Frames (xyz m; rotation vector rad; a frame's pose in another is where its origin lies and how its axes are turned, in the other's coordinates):
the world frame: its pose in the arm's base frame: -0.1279 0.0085 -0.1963 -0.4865 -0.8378 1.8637
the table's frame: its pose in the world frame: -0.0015 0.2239 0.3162 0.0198 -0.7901 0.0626
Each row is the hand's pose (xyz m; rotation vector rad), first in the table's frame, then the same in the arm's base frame.
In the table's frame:
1: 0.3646 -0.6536 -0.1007 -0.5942 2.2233 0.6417
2: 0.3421 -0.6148 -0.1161 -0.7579 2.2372 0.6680
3: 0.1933 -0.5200 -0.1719 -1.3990 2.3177 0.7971
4: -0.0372 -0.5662 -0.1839 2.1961 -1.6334 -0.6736
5: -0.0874 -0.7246 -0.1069 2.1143 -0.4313 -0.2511
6: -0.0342 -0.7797 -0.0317 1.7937 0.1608 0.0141
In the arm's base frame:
1: -0.3613 0.2799 0.4596 -2.1948 -0.3396 0.8951
2: -0.3645 0.2721 0.4130 -2.2554 -0.4335 0.7629
3: -0.2954 0.2325 0.2459 -2.4803 -0.6876 0.1474
4: -0.0836 0.1688 0.1654 -2.4138 -1.1375 -1.1064
5: 0.0402 0.1337 0.2958 1.5361 1.2813 2.3011
6: 0.0207 0.1069 0.3979 0.7039 0.9865 2.5985

